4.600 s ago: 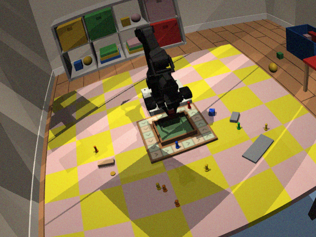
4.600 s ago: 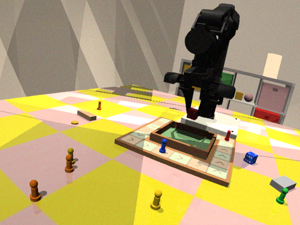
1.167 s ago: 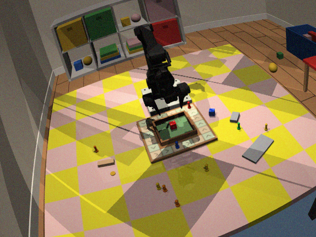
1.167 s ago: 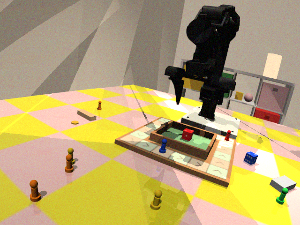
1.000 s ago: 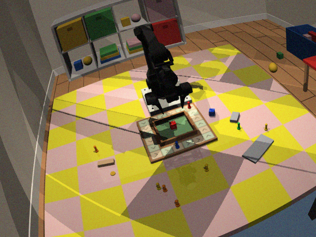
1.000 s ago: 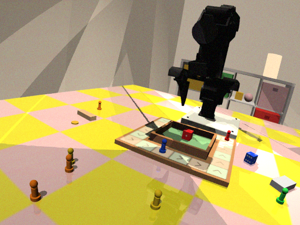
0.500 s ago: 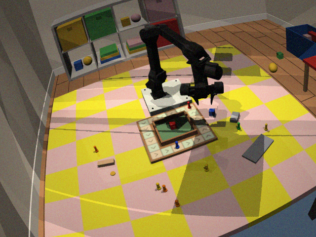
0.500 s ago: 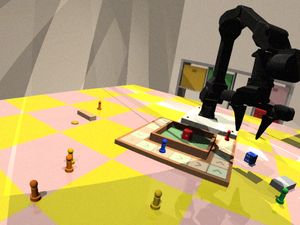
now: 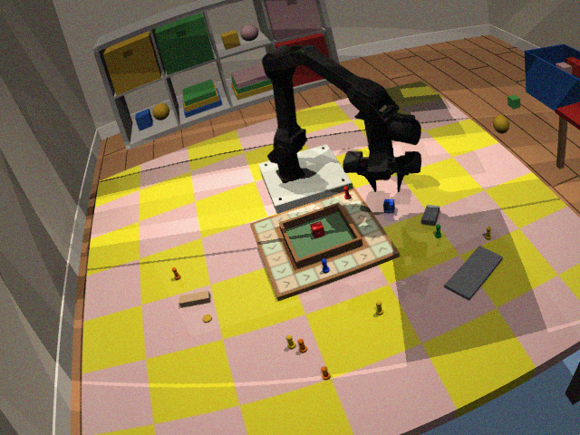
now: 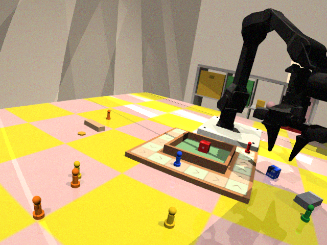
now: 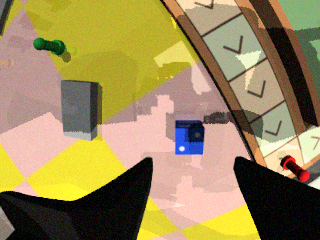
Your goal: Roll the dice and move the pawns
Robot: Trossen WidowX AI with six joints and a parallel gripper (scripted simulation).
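Now: gripper tip 90 mm past the red pawn, 70 mm to the left of it and 30 mm above it. The rest, counted from my gripper tip: green pawn 160 mm ahead, 50 mm to the left, 40 mm below; then blue pawn 120 mm ahead, 230 mm to the right, 30 mm below; then small grey block 90 mm ahead, 70 mm to the left, 50 mm below.
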